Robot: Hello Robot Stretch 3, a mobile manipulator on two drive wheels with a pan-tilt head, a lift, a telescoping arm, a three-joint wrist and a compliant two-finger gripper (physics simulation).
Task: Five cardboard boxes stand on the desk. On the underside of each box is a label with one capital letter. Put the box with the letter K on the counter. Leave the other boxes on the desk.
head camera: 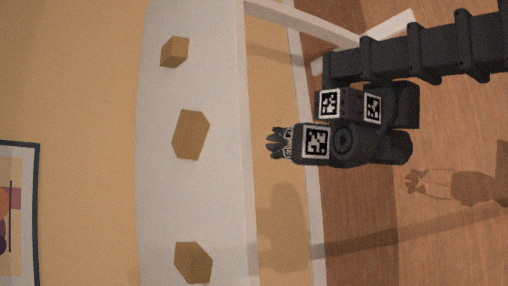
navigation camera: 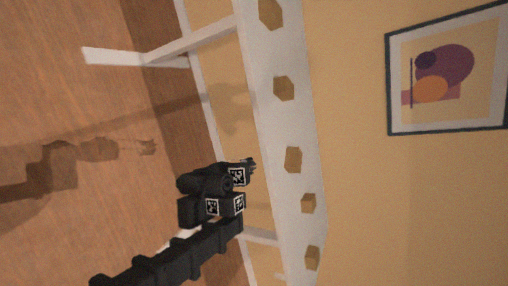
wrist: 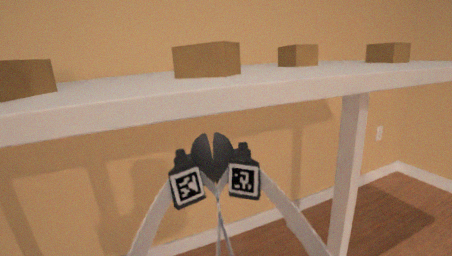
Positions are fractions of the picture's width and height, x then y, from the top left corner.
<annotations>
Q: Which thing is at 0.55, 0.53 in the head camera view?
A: The gripper.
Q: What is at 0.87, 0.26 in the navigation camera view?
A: A framed picture.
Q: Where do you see the gripper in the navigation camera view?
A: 0.50, 0.58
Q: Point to a white desk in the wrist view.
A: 0.18, 0.42
</annotations>
